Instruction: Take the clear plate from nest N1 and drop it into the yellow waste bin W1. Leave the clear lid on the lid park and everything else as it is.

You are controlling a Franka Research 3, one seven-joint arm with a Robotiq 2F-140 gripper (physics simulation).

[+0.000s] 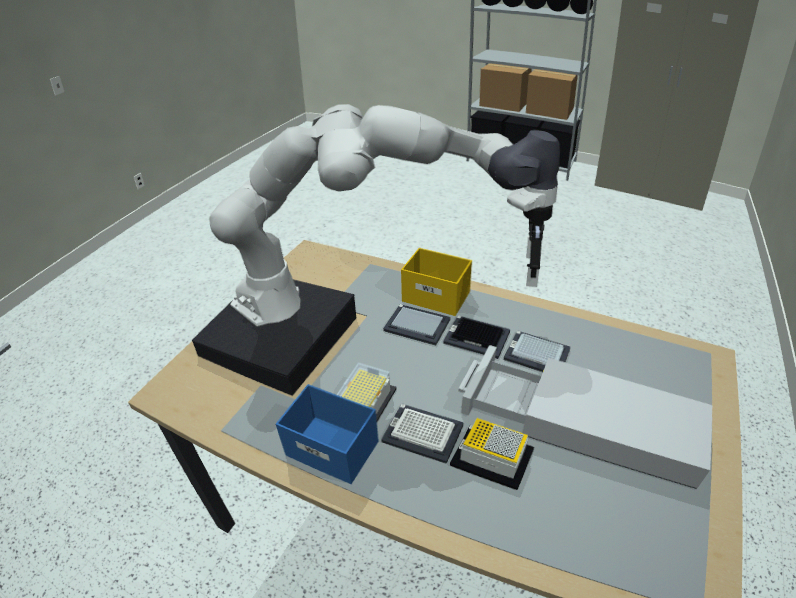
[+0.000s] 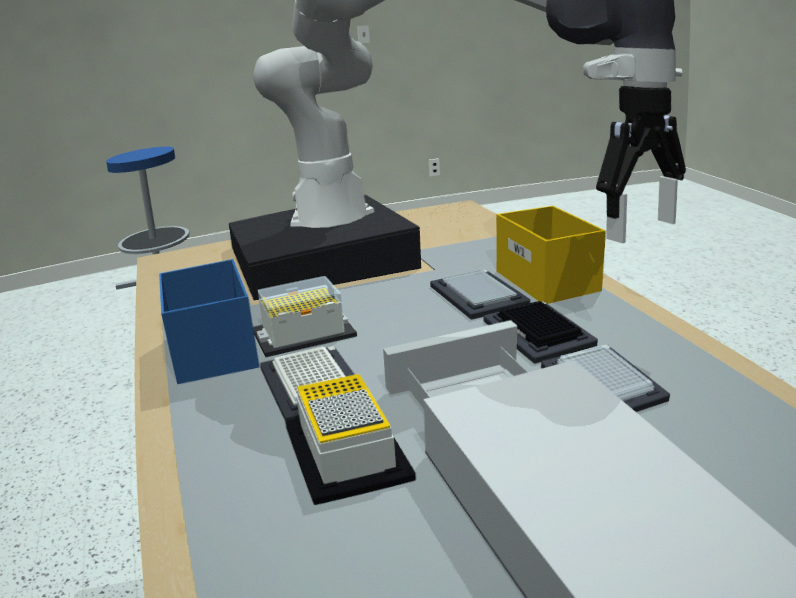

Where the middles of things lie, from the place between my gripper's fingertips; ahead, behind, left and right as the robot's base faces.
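From my hand, the black plate [image 2: 537, 323] is 17 cm below, 9 cm behind and 12 cm to the right, and going by their middles it's the nearest to my hand of the things named here. The white plate [image 2: 316, 365] is 17 cm below my hand too, 50 cm to the right of it and 5 cm behind it. There's a drawer [image 2: 431, 367] that's 15 cm below my hand, 10 cm ahead of it and 29 cm to the right of it, and a yellow-topped rack [image 2: 349, 437] that's 15 cm below my hand, 12 cm ahead of it and 48 cm to the right of it.
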